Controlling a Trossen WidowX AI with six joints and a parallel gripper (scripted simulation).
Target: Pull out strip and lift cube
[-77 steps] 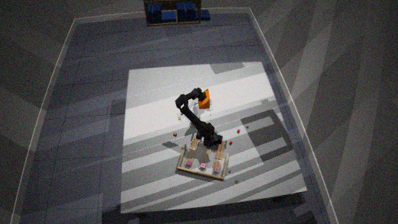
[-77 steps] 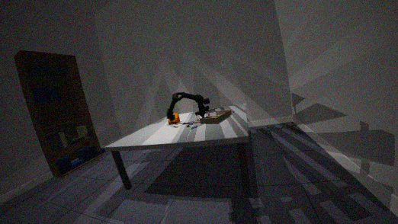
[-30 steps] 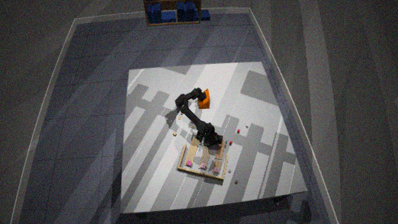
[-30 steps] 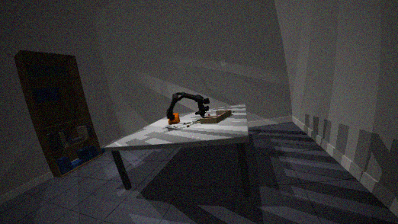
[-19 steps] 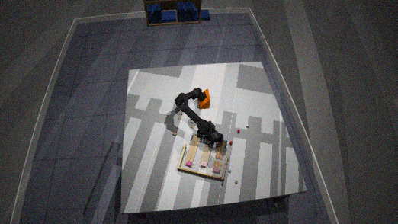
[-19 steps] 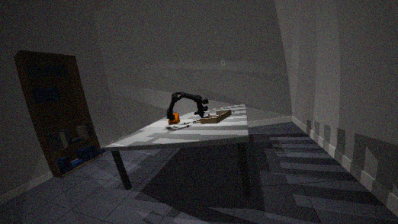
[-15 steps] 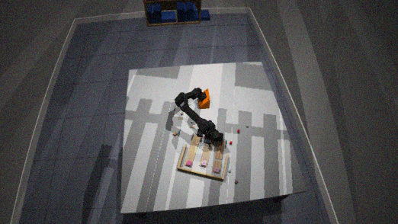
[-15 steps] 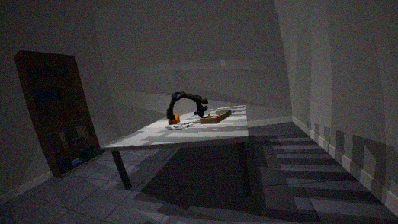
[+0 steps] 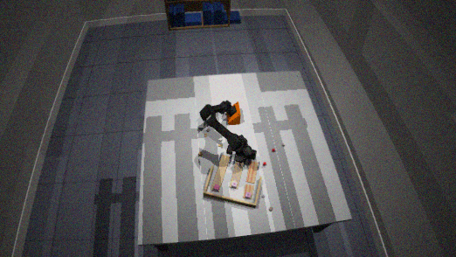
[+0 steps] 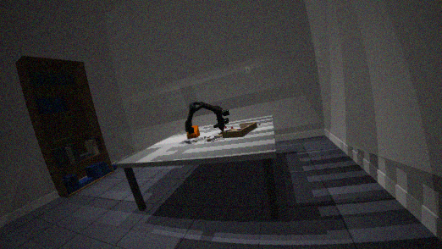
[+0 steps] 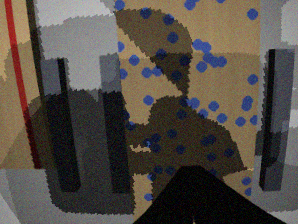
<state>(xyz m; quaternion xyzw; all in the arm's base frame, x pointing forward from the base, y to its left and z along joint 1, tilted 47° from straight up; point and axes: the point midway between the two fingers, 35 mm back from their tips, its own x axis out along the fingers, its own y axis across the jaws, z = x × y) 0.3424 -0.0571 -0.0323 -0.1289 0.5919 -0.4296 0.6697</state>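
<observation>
The strip is 90 mm ahead of my gripper tip and 40 mm to the right of it.
</observation>
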